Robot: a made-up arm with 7 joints. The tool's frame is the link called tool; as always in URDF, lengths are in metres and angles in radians.
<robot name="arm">
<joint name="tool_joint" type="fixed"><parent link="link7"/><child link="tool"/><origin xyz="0 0 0" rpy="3.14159 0 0"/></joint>
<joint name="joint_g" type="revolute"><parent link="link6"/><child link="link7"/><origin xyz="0.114 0 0"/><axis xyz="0 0 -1"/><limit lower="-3.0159" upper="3.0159"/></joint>
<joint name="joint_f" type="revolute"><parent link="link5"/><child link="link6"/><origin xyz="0 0 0"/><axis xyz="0 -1 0"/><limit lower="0.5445" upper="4.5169"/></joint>
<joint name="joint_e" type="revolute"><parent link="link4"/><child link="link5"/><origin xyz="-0.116 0 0.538"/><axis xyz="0 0 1"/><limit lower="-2.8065" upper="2.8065"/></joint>
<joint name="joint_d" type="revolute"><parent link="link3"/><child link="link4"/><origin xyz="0.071 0 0"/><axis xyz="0 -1 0"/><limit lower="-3.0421" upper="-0.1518"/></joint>
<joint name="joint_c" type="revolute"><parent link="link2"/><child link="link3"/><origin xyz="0 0 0.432"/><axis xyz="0 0 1"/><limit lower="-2.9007" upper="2.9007"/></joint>
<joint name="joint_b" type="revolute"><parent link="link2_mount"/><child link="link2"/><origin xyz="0 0 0"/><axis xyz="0 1 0"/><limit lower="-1.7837" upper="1.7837"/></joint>
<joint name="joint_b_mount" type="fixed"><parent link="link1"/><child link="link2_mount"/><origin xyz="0 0 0"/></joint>
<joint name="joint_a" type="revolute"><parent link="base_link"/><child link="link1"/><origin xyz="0 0 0.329"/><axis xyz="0 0 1"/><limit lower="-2.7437" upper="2.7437"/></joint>
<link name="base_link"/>
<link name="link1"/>
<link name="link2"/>
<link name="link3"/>
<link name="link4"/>
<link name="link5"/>
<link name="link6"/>
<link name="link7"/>
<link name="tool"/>
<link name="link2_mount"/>
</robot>
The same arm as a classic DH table. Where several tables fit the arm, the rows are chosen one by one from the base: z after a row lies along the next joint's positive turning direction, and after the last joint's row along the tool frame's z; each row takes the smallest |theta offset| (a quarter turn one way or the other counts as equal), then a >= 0, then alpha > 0; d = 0 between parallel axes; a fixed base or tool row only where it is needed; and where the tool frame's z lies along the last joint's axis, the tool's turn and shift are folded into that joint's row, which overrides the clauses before.
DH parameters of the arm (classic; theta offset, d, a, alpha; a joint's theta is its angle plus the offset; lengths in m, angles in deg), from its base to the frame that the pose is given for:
joint_a: 0 0.329 0 -90
joint_b: 0 0 0 90
joint_c: 0 0.432 0.071 90
joint_d: 0 0 -0.116 -90
joint_e: 0 0.538 0 90
joint_f: 0 0 0.114 90
joint_g: 0 0 0 0
Joint limits (deg, base to tool): -157.2..157.2 -102.2..102.2 -166.2..166.2 -174.3..-8.7 -160.8..160.8 31.2..258.8 -172.8..172.8

